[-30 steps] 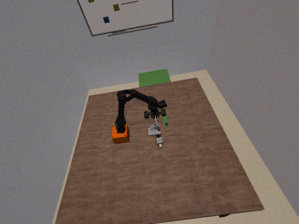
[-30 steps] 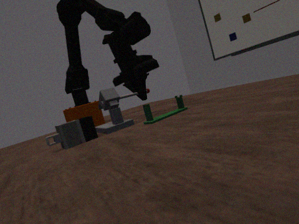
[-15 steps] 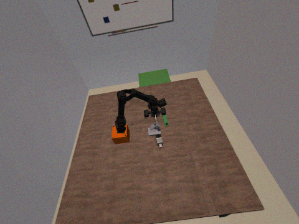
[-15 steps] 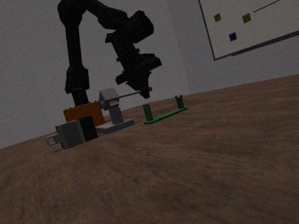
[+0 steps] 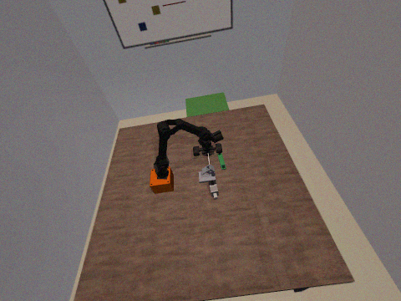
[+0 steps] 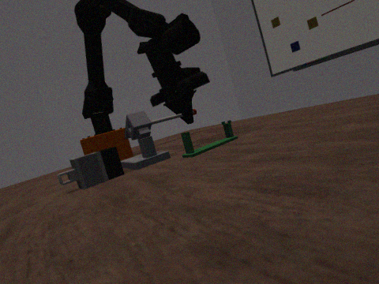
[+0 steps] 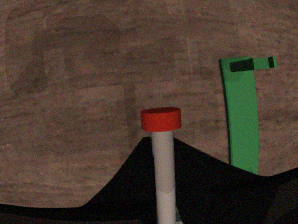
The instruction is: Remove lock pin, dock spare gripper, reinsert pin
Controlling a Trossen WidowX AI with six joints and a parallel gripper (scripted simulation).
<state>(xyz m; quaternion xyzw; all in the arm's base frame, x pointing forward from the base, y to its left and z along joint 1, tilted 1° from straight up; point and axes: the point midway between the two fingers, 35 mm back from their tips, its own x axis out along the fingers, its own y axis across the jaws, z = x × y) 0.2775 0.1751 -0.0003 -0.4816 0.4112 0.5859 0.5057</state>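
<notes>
Right now the green rack is 90 mm ahead of my gripper tip, 10 mm to the right of it and 40 mm below it. From my gripper tip the other things lie so: grey mount 10 mm ahead, 130 mm to the right, 10 mm below; then spare gripper 50 mm ahead, 250 mm to the right, 30 mm below.
</notes>
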